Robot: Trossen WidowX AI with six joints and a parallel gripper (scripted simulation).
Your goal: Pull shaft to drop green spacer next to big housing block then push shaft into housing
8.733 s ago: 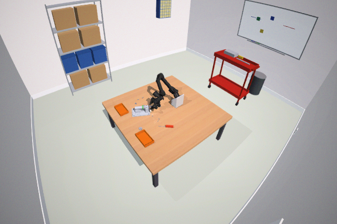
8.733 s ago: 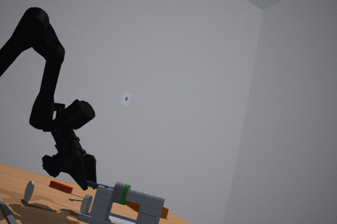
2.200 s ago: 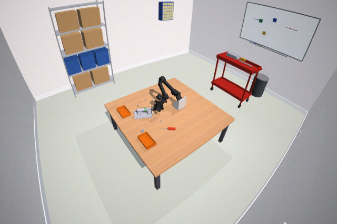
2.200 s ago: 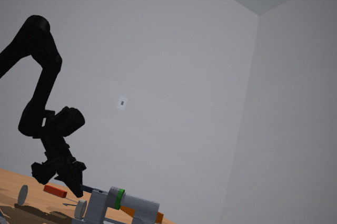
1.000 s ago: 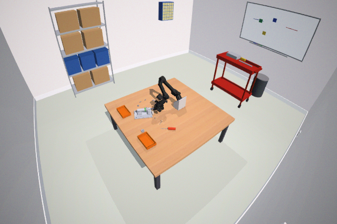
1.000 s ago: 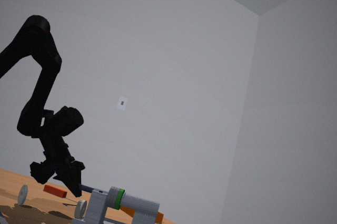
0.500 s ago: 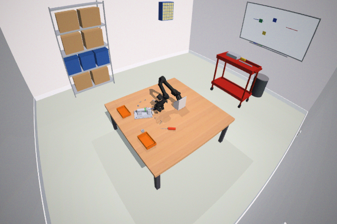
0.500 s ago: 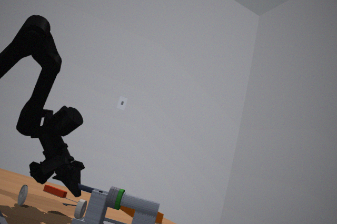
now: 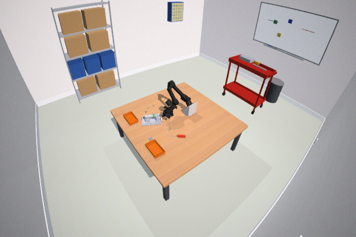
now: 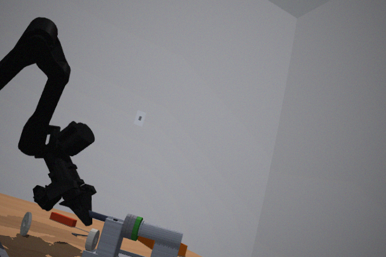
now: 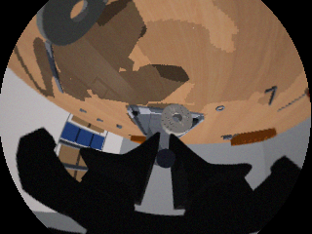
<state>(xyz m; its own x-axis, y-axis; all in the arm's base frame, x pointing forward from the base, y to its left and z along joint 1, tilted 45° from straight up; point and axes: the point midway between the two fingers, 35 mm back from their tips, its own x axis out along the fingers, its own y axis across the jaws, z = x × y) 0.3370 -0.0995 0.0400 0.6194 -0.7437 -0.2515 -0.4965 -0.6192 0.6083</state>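
My gripper tip is 3 cm short of the dark shaft, 2 cm to the left of it and 2 cm below it. Round my gripper tip: green spacer (9 cm ahead, 5 cm to the right, 2 cm above).
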